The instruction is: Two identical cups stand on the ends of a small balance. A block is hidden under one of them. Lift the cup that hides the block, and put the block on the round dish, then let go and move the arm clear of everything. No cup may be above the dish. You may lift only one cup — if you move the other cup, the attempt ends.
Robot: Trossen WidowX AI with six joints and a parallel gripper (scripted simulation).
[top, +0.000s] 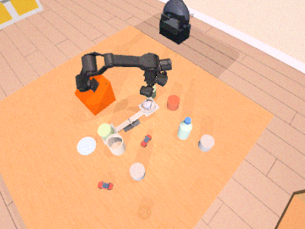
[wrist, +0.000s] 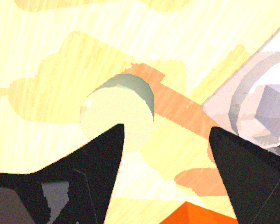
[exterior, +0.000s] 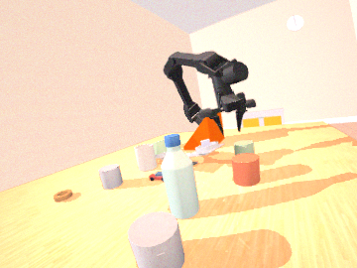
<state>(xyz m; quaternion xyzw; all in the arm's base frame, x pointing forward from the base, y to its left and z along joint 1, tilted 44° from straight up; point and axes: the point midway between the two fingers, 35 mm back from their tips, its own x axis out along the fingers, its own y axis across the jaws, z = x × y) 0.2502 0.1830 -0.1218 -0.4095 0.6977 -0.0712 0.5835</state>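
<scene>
My gripper tip is now 7 cm to the left of the pale block, 5 cm short of it and 2 cm above it. The rest, counted from my gripper tip: pale green cup (7 cm below, 5 cm to the left, 4 cm behind); red cylinder (10 cm ahead, 7 cm below, 6 cm to the left); balance beam (20 cm to the right, 7 cm below, 4 cm ahead).
</scene>
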